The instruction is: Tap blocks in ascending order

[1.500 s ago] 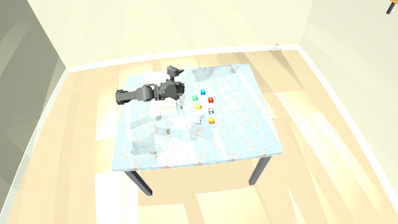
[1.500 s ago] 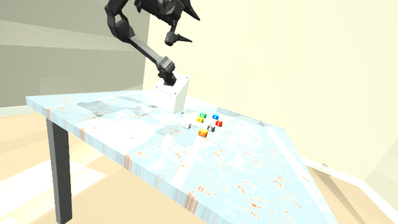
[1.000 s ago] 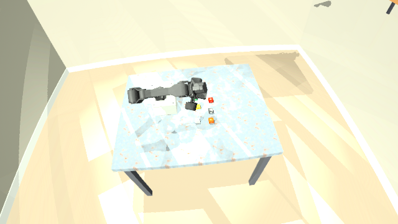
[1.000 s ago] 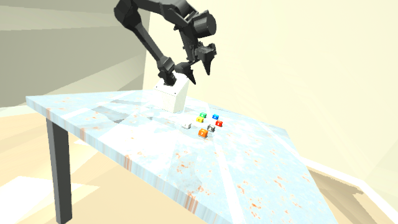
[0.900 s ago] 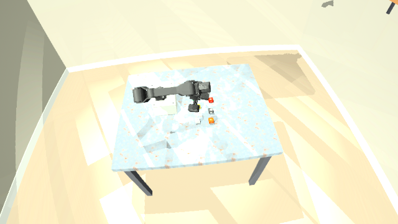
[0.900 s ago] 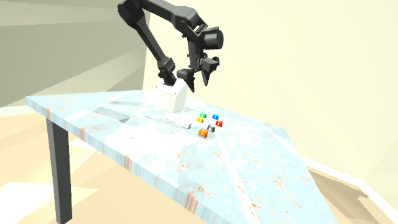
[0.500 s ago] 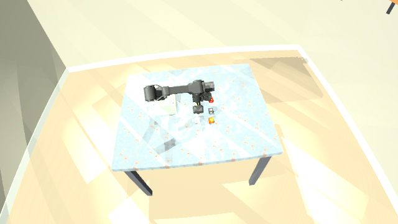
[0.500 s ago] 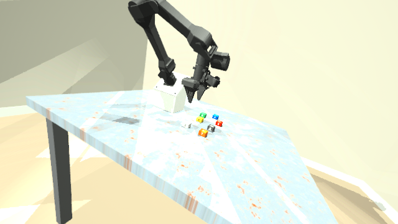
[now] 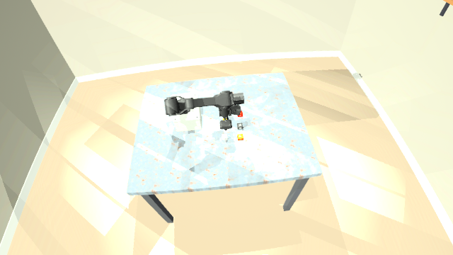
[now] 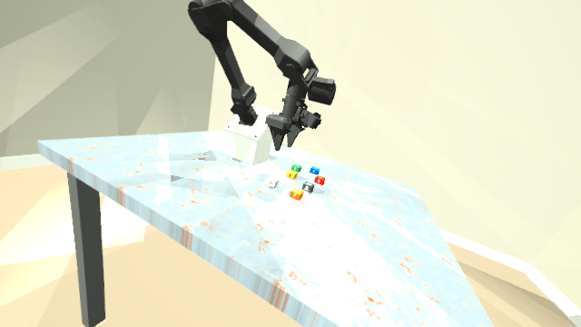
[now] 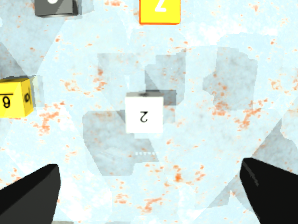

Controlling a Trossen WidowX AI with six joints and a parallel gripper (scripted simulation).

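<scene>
My gripper tip is now 10 mm past the white block and 120 mm above it. Also, from my gripper tip: yellow block (20 mm ahead, 120 mm to the left, 120 mm below); orange block (80 mm ahead, 20 mm to the right, 120 mm below); black block (100 mm ahead, 60 mm to the left, 120 mm below).
</scene>
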